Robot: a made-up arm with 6 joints.
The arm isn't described. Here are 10 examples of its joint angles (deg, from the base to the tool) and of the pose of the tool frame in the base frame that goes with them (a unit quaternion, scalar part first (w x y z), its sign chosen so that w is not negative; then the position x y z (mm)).
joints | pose
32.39 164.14 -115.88 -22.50 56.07 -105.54 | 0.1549 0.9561 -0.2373 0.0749 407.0 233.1 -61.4
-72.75 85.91 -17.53 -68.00 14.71 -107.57 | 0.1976 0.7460 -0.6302 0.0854 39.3 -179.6 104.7
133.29 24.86 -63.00 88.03 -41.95 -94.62 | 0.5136 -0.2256 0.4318 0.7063 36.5 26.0 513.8
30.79 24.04 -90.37 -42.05 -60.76 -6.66 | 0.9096 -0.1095 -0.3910 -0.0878 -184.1 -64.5 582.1
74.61 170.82 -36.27 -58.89 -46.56 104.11 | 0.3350 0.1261 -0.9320 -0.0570 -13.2 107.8 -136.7
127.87 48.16 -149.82 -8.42 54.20 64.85 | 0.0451 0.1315 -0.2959 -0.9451 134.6 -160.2 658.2
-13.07 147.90 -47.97 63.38 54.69 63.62 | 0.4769 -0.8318 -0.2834 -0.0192 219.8 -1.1 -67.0
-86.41 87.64 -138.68 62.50 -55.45 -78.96 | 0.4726 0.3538 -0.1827 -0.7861 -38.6 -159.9 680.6
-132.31 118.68 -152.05 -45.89 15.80 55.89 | 0.3724 0.5184 0.0831 -0.7653 -288.2 -297.2 562.9
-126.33 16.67 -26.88 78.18 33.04 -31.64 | 0.6656 0.6136 0.2598 -0.3361 -13.0 -77.7 344.1
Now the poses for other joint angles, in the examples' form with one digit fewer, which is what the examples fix.
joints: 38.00 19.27 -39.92 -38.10 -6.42 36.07
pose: 0.820 -0.197 0.455 0.286 41 38 426
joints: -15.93 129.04 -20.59 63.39 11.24 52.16
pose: 0.170 -0.901 -0.395 0.066 131 -25 -18
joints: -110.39 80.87 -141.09 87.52 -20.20 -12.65
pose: 0.906 0.196 -0.180 -0.330 -60 -96 711
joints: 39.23 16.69 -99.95 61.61 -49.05 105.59
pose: 0.203 0.005 0.409 -0.890 -188 -211 559
